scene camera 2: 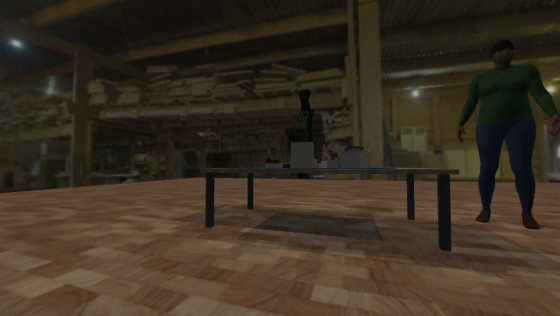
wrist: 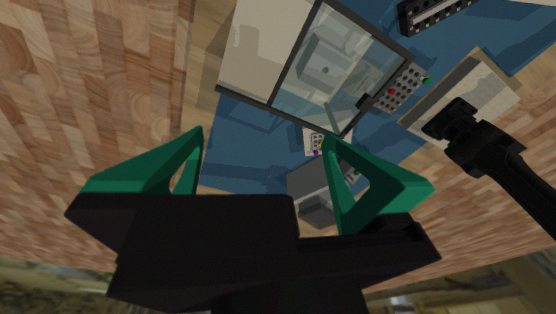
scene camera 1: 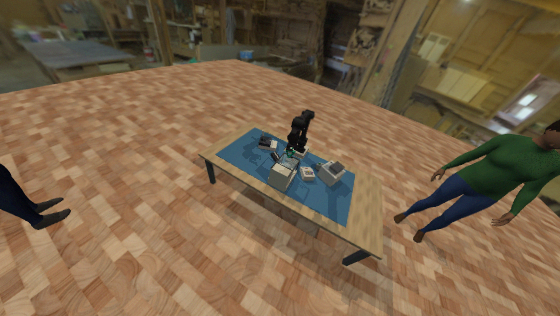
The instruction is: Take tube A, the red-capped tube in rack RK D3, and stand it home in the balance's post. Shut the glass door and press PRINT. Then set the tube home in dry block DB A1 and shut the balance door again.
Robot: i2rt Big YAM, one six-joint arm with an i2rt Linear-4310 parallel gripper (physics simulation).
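Places are measured from the arm's base along level axes (x left, y back, z up), in millimetres.
Pixels of known places: gripper, between the fingertips: (scene camera 2: 304, 122) (wrist: 267, 136) (scene camera 1: 289, 154); arm's base, origin of its link: (wrist: 446, 119) (scene camera 1: 299, 149).
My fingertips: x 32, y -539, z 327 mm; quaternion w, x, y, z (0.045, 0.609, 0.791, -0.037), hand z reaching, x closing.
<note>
For each thing: its top centre in the pictures, then the offset to it from my fingertips. "spot": a spot on its surface instead.
- red-capped tube, centre of its top: (wrist: 392, 92) dx -23, dy +312, dz -311 mm
- grey perforated rack, centre of its top: (wrist: 398, 89) dx -32, dy +340, dz -335 mm
- balance, centre of its top: (wrist: 337, 89) (scene camera 2: 305, 141) (scene camera 1: 288, 159) dx -15, dy +98, dz -143 mm
- green cap, centre of its top: (wrist: 427, 81) dx -80, dy +369, dz -311 mm
- long black rack, centre of its top: (wrist: 446, 4) dx -197, dy +272, dz -317 mm
- grey box-like device, centre of its top: (wrist: 336, 214) (scene camera 2: 349, 147) (scene camera 1: 332, 162) dx +343, dy +378, dz -175 mm
- black-and-white device, a spot on its surface: (scene camera 1: 268, 143) spot: dx -350, dy +354, dz -286 mm
The red-capped tube (wrist: 391, 92) stands in the grey perforated rack (wrist: 404, 89), beside the balance in the wrist view. The balance (scene camera 1: 282, 176) (scene camera 2: 302, 155) (wrist: 265, 40) has a pale housing and a dark-framed glass chamber. A grey block with a central hole (wrist: 325, 70) shows through the glass. I cannot tell how far the door stands open. A small white unit with a block of holes (wrist: 309, 132) (scene camera 1: 307, 173) holds yellow and purple caps; its labels are unreadable. My gripper (wrist: 267, 136) (scene camera 1: 291, 151) (scene camera 2: 305, 117) is open and empty, high above the table. PRINT cannot be made out.
A green cap (wrist: 426, 80) is at the rack's far end. A long black rack (wrist: 442, 12) lies beyond the balance. A grey box-like device (wrist: 306, 179) (scene camera 1: 331, 173) stands past the small white unit. A black-and-white device (scene camera 1: 268, 143) stands at the mat's other end. The arm's base plate (wrist: 492, 82) is near the rack.
</note>
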